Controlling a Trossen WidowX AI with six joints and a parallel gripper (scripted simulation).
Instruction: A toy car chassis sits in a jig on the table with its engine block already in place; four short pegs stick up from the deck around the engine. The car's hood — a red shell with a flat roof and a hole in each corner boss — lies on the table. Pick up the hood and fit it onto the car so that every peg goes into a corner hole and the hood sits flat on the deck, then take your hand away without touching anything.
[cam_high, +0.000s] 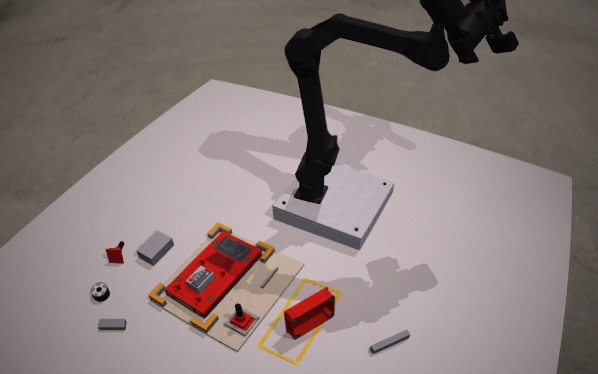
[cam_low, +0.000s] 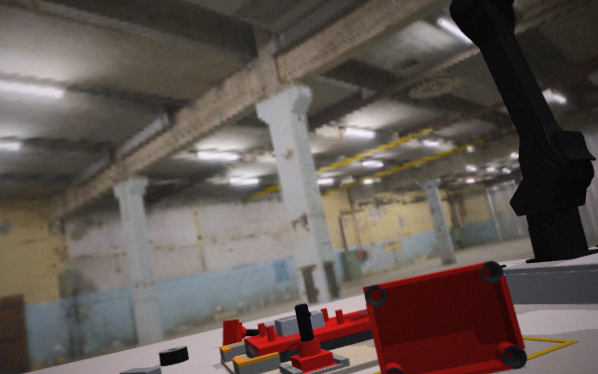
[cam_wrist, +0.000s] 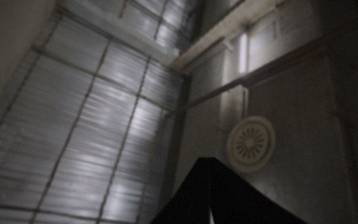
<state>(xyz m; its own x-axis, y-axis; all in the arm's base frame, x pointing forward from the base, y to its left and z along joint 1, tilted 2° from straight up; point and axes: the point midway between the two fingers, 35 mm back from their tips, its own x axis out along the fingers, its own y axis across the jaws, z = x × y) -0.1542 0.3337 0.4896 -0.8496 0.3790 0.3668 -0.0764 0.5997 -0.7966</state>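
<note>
My gripper tip is 52 cm short of the red hood, 49 cm above it and 26 cm to the left of it. From my gripper tip the other things lie so: black wheel 70 cm to the right, 62 cm ahead, 52 cm below; then grey engine block 52 cm ahead, 50 cm below, 48 cm to the right.
</note>
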